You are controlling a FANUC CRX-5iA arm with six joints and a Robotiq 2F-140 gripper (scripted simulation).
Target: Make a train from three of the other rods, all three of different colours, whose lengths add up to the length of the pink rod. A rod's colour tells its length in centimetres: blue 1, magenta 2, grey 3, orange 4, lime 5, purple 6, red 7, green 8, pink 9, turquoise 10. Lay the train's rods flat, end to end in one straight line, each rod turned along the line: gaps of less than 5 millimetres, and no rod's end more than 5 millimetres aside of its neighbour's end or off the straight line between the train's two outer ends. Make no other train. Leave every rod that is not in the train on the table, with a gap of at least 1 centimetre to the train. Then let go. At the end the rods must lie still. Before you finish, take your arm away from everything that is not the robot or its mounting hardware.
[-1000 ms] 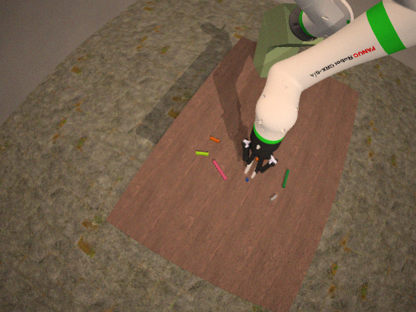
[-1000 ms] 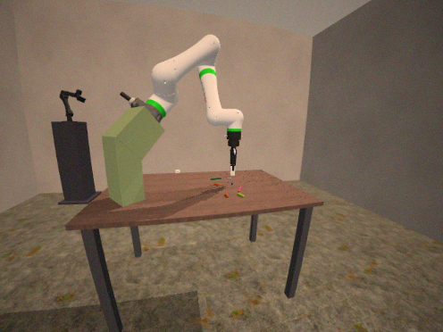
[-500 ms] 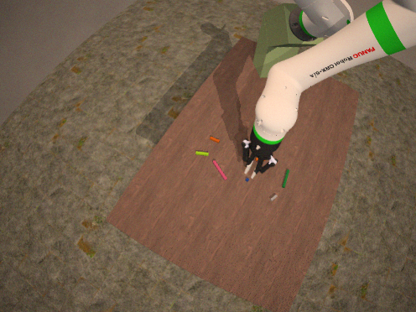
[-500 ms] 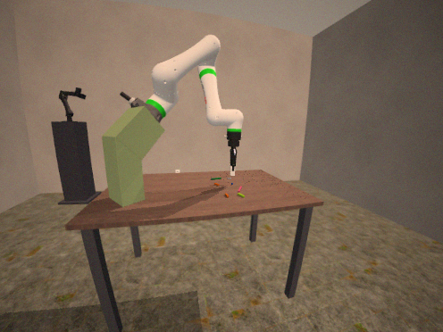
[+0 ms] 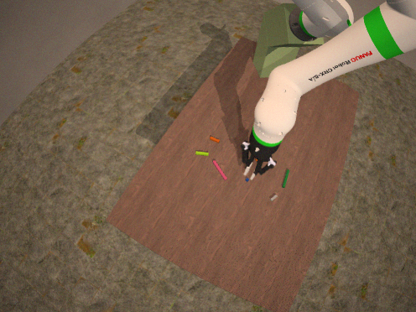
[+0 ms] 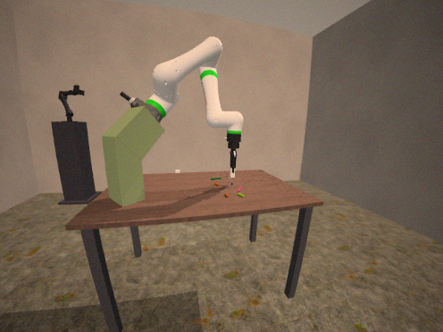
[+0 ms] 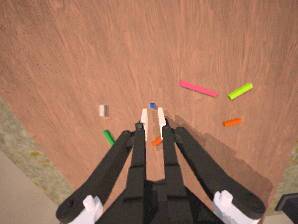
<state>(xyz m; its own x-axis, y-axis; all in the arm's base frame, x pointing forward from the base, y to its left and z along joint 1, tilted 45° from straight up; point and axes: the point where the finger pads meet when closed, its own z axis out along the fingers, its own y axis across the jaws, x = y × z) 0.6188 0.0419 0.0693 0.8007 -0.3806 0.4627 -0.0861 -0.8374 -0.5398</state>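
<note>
My hand is 80 mm above the blue rod. Round my hand: green rod (90 mm behind, 140 mm to the left, 80 mm below); then pink rod (20 mm ahead, 110 mm to the right, 80 mm below); then grey rod (10 mm ahead, 130 mm to the left, 80 mm below).
</note>
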